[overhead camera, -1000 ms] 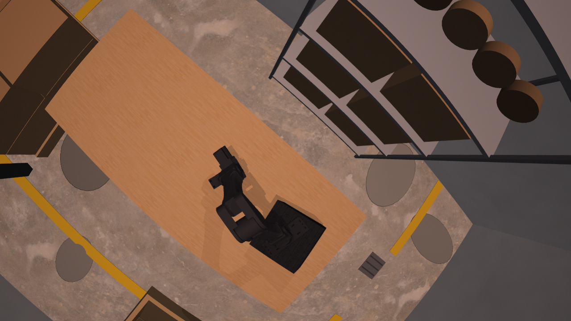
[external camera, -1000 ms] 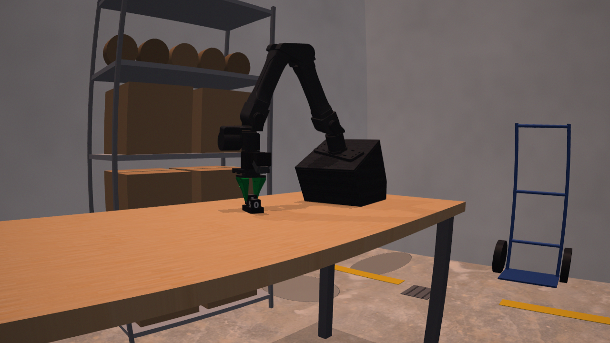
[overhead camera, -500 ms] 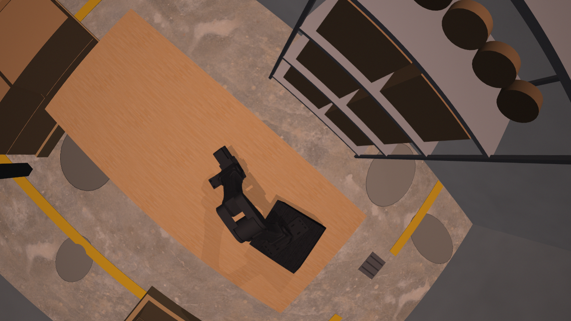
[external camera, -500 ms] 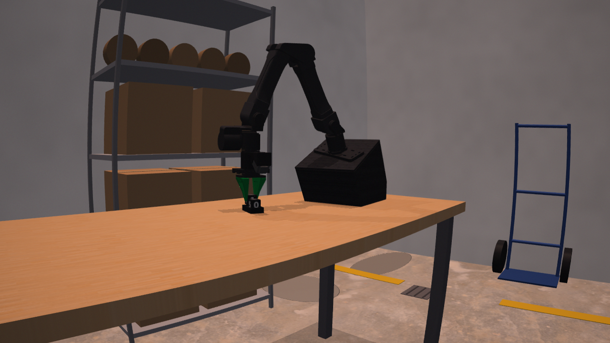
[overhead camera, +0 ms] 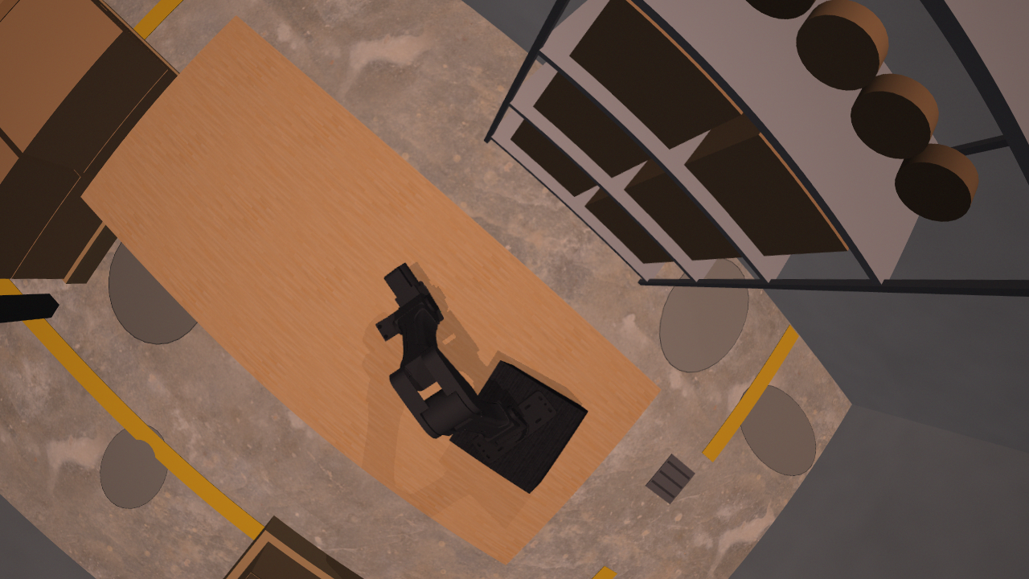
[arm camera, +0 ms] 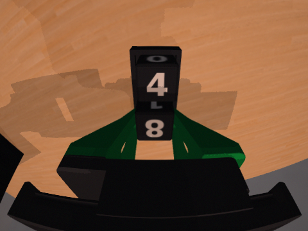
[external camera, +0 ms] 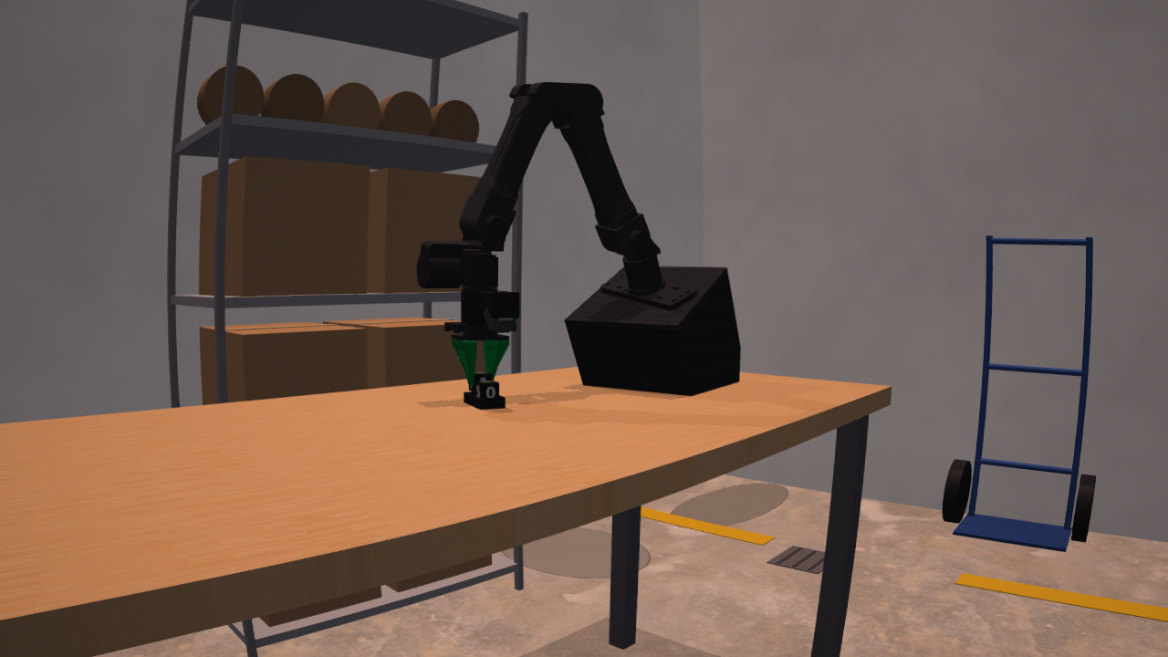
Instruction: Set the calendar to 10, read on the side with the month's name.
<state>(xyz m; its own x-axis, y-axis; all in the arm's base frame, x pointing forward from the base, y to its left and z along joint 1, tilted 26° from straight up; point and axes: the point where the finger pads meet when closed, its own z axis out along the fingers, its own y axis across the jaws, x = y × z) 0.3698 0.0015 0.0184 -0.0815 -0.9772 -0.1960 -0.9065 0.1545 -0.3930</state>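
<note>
Now: hand 30 mm above the black tray and 20 mm to the right of it.
</note>
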